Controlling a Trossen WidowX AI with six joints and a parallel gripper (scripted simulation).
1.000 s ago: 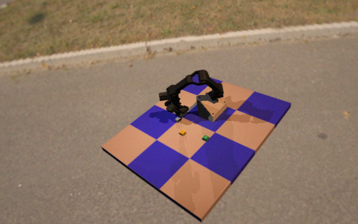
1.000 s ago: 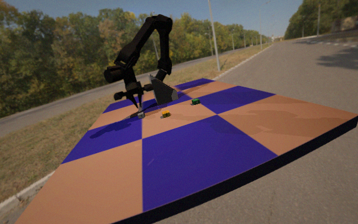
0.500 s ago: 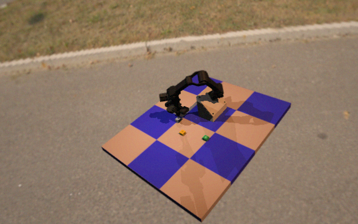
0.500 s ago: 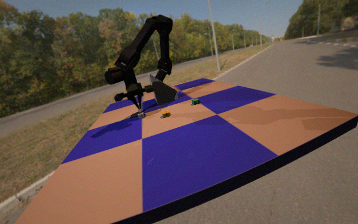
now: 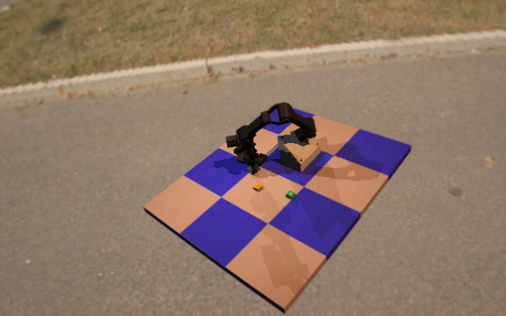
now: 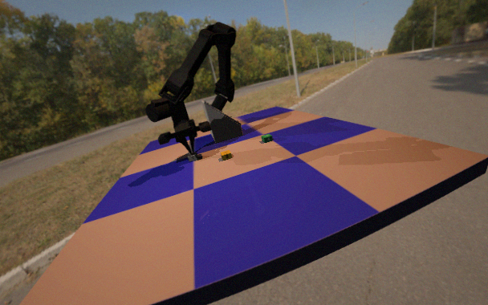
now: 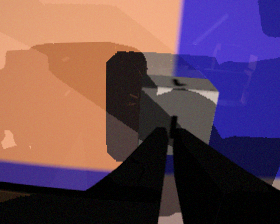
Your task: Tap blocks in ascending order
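Right now my gripper tip is 10 mm short of the white block and 10 mm above it. Round my gripper tip: green block: 10 mm ahead, 290 mm to the left, 10 mm below; then orange block: 80 mm ahead, 130 mm to the left, 10 mm below.
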